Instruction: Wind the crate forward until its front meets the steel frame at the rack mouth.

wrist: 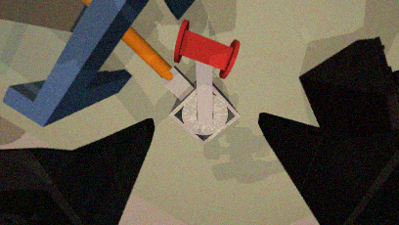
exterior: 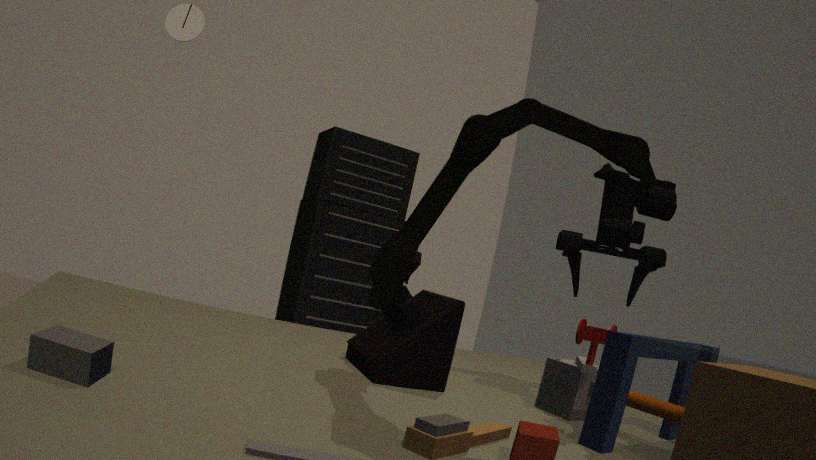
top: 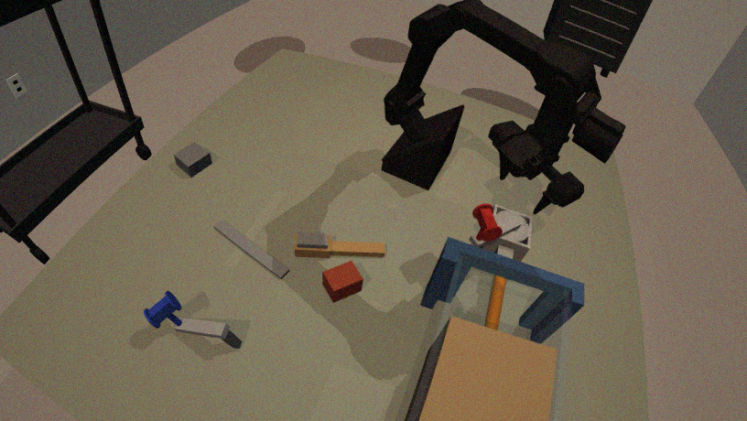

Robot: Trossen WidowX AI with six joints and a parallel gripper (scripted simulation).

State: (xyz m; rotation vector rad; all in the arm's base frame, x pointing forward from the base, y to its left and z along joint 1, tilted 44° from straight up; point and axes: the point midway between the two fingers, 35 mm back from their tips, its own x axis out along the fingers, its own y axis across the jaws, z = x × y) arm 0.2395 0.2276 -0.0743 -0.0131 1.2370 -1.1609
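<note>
Now: gripper tip 40 mm short of the red knob, 40 mm to the left of it and 70 mm above it. From my gripper tip the other things lie so: grey winch 50 mm behind, 20 mm to the left, 170 mm below; red-knobbed winch handle 10 mm ahead, 10 mm to the right, 100 mm below; wooden brush 100 mm ahead, 300 mm to the right, 180 mm below.
</note>
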